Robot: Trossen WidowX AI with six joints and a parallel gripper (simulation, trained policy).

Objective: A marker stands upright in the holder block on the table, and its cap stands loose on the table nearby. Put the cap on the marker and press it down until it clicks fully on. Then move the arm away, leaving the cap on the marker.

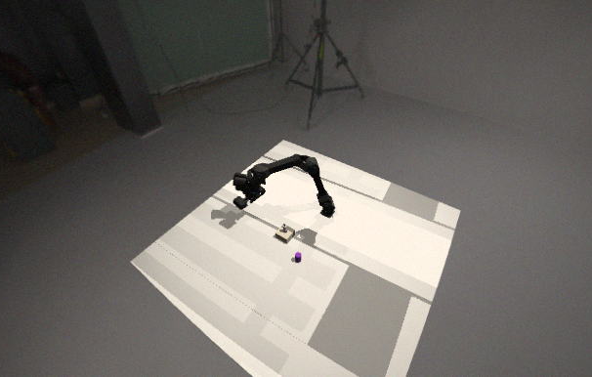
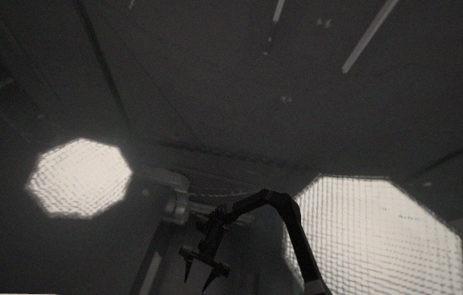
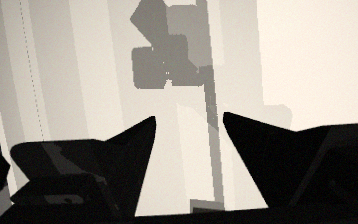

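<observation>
Right now the purple cap is 370 mm to the left of my gripper tip, 90 mm below it and 60 mm ahead of it.
</observation>
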